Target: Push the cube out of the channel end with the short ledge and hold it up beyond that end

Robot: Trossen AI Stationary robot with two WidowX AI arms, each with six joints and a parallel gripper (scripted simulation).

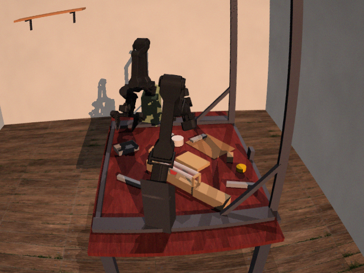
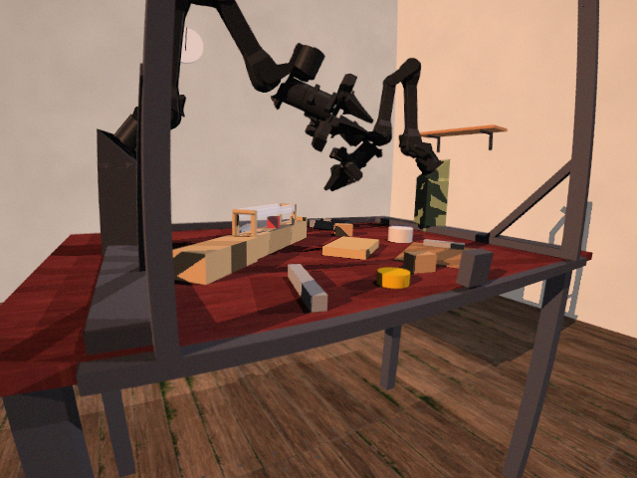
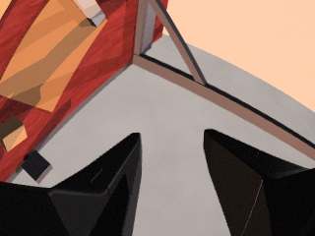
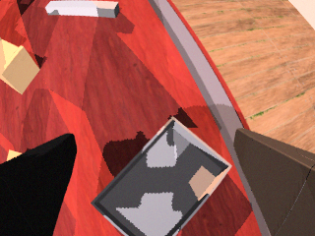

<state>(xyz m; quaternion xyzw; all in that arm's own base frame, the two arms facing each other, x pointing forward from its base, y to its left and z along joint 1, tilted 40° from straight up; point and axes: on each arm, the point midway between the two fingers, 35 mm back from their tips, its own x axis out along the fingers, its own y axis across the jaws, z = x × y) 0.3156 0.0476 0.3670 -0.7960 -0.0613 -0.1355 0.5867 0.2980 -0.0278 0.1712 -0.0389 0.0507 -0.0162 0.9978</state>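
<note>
My left gripper is now 270 mm above the yellow disc, 240 mm past it and 100 mm to the right of it. Round my left hand: grey tray 320 mm ahead, 280 mm below, 160 mm to the right; flat tan block 280 mm below, 20 mm behind, 10 mm to the left; channel 230 mm below, 170 mm to the left, 70 mm ahead.
Now: right hand 1 cm short of the grey tray and 14 cm above it. From my right hand the other things lie so: yellow disc (55 cm behind, 27 cm to the left, 14 cm below); then flat tan block (33 cm behind, 17 cm to the left, 14 cm below); then channel (24 cm behind, 34 cm to the left, 9 cm below).
</note>
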